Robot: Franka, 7 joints.
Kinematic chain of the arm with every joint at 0, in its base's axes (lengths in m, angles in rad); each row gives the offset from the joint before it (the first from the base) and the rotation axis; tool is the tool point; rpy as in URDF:
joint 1: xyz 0 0 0.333 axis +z
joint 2: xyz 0 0 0 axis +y
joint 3: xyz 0 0 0.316 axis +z
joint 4: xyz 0.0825 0 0 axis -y
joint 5: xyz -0.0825 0 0.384 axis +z
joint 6: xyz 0 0 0 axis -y
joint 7: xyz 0.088 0 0 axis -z
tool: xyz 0 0 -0.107 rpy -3.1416 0 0
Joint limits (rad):
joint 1: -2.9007..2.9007
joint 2: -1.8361..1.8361
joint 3: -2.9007..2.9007
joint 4: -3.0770..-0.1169
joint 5: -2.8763..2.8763
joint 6: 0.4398..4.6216
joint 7: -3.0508..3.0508
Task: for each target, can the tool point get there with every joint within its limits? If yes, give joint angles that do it. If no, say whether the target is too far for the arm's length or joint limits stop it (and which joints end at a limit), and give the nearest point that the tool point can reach.
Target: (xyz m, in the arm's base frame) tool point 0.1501 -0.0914 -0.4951
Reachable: no: joint limits stop it (at a limit: joint 2) | nearest point 0.1696 -0.1033 -0.3540 | short by 0.143 m
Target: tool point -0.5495 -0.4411 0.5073
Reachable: yes | joints 0.3701 -1.4658 -0.5917 -0.3469 -1.0338 0.9232 -0.2189
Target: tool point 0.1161 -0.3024 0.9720
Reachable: yes | joints -0.8211 0.1587 0.0861 -0.4676 -1.4966 0.7780 2.5607
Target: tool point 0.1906 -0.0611 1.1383
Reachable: yes | joints -2.4007 -0.5595 0.3029 -0.7767 1.5649 1.9774 -0.4743
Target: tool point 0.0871 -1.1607 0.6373
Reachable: no: too far | nearest point 0.0621 -0.8277 0.5500 | short by 0.345 m
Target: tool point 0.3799 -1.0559 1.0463
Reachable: no: too far | nearest point 0.2451 -0.6813 0.7932 | short by 0.472 m
